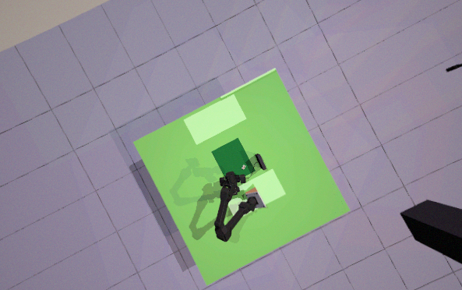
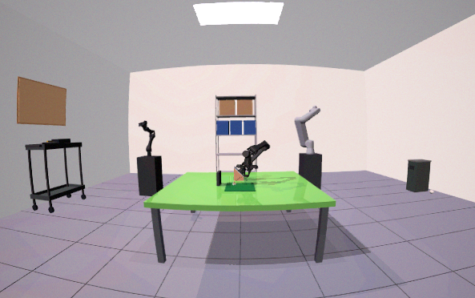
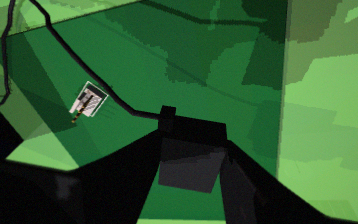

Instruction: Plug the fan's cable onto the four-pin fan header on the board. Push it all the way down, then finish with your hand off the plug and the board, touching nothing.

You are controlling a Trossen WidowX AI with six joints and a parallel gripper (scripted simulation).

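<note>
Right now the white four-pin header is 11 cm to the right of my gripper tip and 8 cm below it. The rest, counted from my gripper tip: dark green board 9 cm ahead, 6 cm to the right, 9 cm below; then dark fan plug 1 cm ahead; then fan 1 cm behind, 24 cm to the right, 2 cm below.
</note>
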